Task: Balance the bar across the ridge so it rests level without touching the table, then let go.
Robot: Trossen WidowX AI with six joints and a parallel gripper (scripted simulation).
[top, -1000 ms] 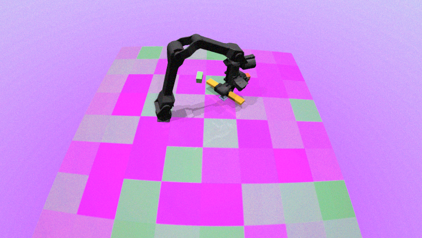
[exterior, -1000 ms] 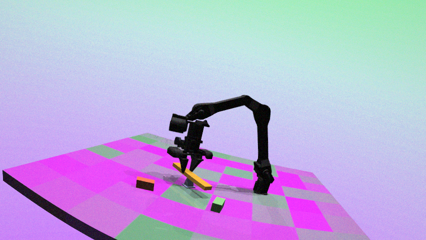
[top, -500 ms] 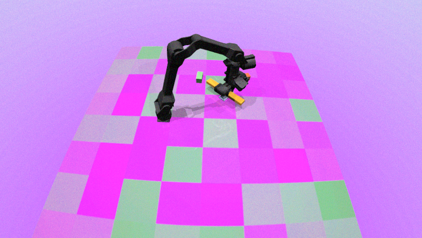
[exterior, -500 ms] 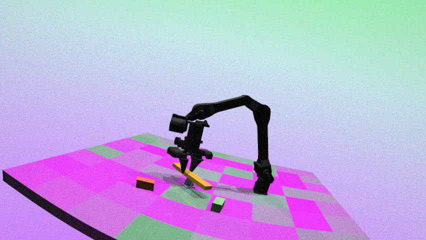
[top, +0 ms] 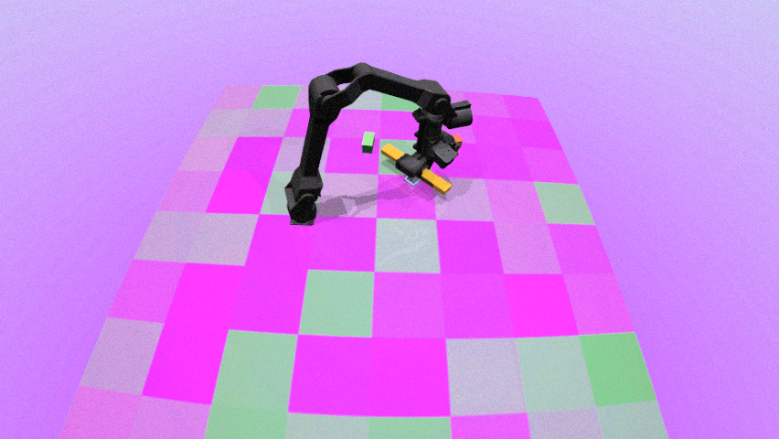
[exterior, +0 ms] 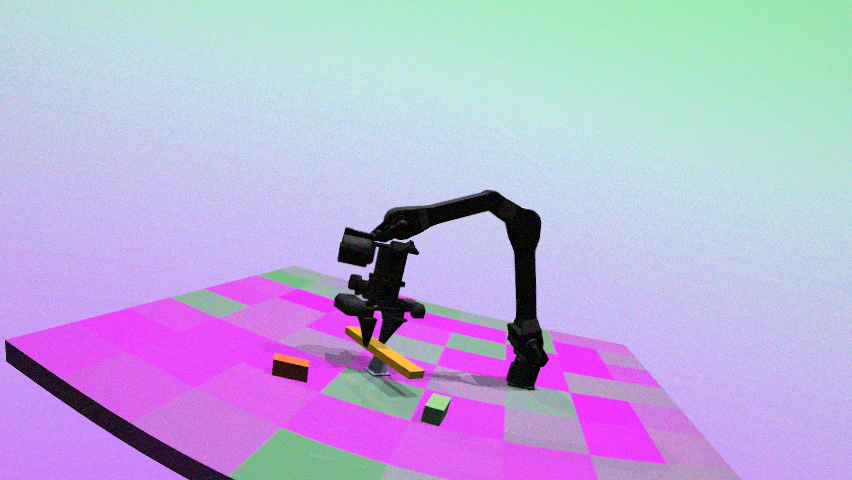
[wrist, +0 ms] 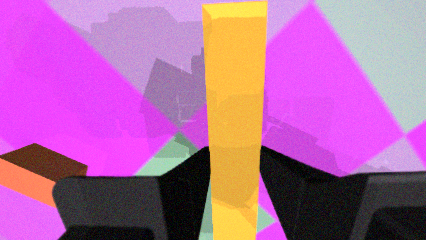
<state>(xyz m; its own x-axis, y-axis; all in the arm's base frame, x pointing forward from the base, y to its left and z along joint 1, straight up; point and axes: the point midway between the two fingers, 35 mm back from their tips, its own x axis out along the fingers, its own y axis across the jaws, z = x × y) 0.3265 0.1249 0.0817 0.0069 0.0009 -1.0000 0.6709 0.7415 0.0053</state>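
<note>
Right now my gripper tip is 2 cm past the bar and 2 cm to the right of it. From my gripper tip the other things lie so: orange block 10 cm ahead, 18 cm to the left, 3 cm below; then green block 16 cm behind, 16 cm to the left, 3 cm below.
</note>
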